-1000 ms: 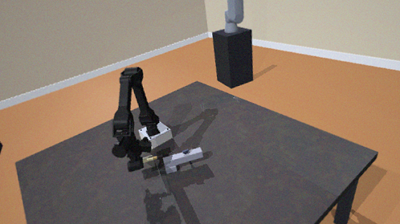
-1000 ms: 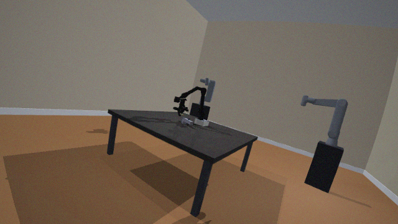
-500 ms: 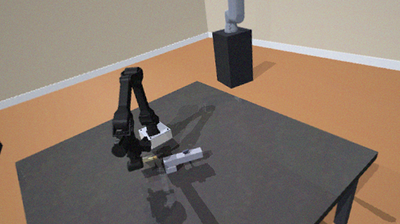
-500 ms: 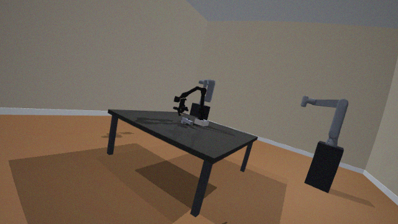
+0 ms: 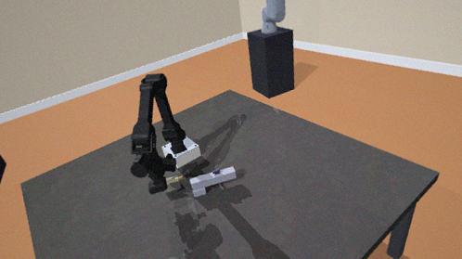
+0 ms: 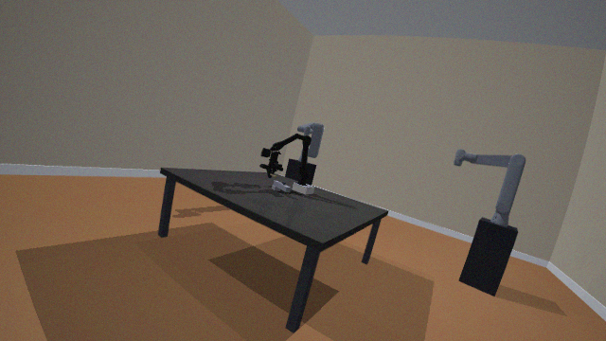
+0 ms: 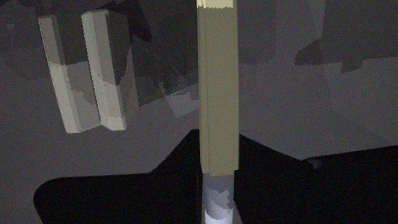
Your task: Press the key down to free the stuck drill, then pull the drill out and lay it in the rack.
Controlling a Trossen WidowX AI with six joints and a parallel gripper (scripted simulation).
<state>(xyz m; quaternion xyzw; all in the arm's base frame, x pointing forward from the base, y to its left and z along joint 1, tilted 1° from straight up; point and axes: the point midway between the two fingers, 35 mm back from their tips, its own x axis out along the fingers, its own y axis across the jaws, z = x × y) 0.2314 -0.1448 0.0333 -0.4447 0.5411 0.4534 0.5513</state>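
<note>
My gripper tip is now 6 cm past the rack, 5 cm to the right of it and 4 cm above it. From my gripper tip the other things lie so: small key: 22 cm to the left, 5 cm ahead, 1 cm below; then drill: 4 cm to the left, 3 cm above, 1 cm ahead; then grey housing block: 19 cm to the left, 5 cm ahead, 2 cm below.
</note>
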